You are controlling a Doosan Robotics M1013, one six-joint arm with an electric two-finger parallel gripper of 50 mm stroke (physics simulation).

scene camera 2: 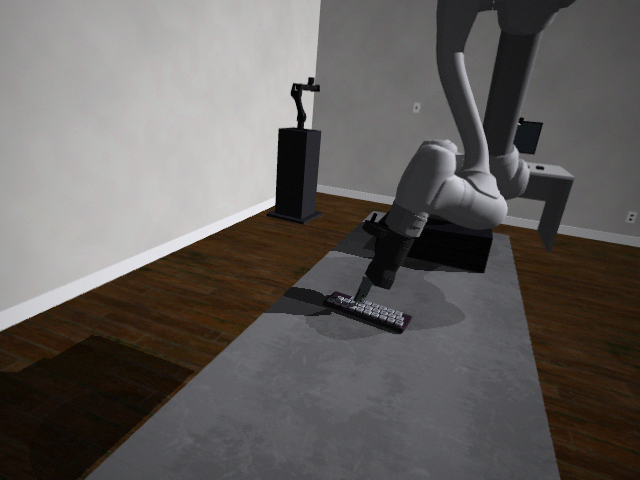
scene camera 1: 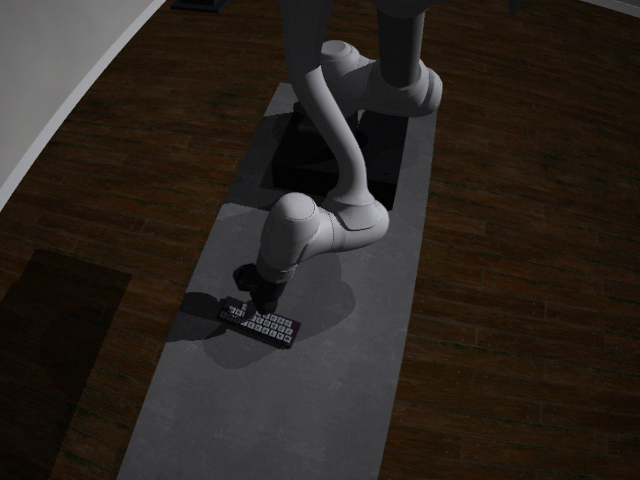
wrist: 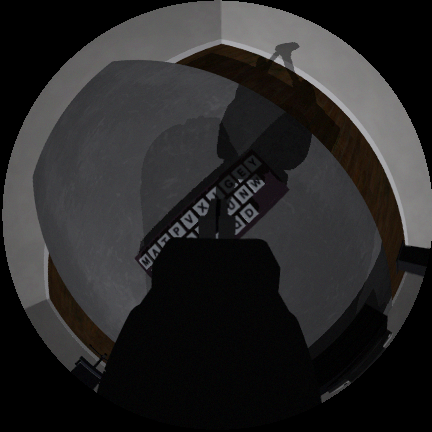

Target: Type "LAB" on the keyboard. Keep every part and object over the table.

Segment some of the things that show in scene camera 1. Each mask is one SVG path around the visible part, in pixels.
My gripper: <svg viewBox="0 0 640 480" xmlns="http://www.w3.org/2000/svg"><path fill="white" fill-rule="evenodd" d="M286 285L279 289L266 288L250 292L252 300L247 301L244 313L245 320L254 319L256 310L260 315L274 313L278 306L278 298L282 295Z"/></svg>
A keyboard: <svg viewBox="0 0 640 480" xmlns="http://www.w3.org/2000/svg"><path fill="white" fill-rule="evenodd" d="M227 296L216 317L217 320L286 347L292 347L301 326L300 322L275 313L260 315L257 310L254 319L246 321L244 313L247 303Z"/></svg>
